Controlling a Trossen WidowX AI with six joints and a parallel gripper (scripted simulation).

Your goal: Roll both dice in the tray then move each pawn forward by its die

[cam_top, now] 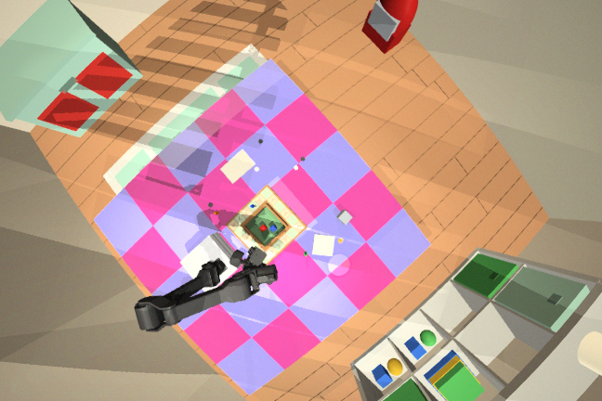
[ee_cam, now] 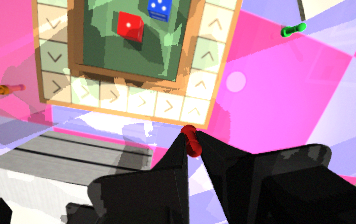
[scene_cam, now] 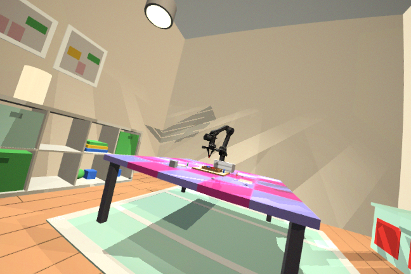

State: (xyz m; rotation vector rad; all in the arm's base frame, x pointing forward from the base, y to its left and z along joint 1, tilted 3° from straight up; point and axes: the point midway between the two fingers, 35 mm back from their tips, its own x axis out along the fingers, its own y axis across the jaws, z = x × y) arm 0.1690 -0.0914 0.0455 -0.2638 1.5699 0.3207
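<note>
Right now the blue pawn is 12 cm ahead of my gripper tip, 21 cm to the left of it and 9 cm below it. The rest, counted from my gripper tip: red pawn 1 cm above; then grey block 42 cm ahead, 12 cm to the right, 9 cm below; then green peg 16 cm ahead, 14 cm to the right, 10 cm below.
</note>
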